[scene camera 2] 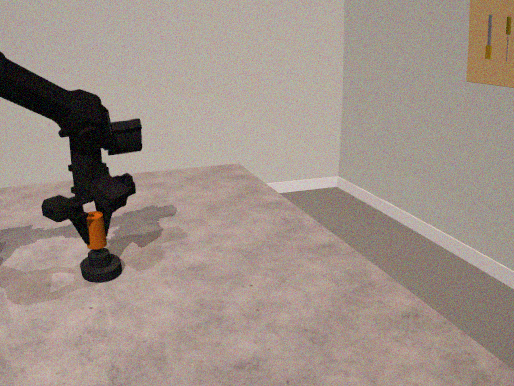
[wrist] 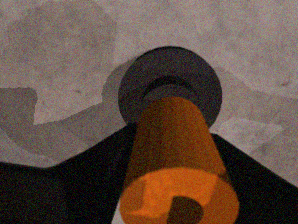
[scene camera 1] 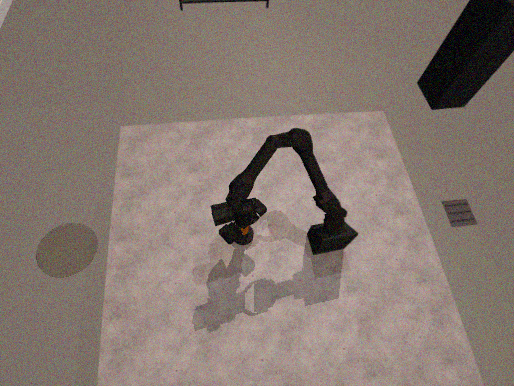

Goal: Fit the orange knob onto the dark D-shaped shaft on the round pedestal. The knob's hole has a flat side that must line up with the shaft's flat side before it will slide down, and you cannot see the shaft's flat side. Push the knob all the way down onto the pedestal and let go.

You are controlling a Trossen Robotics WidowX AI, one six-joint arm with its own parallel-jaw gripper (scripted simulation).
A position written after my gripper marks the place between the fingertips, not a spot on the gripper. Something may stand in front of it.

In view: my gripper (scene camera 2: 96, 240), an orange knob (wrist: 174, 164) and a dark round pedestal (scene camera 2: 100, 266).
My gripper is seen too in the wrist view (wrist: 172, 135). The dark round pedestal is seen too in the wrist view (wrist: 168, 71).
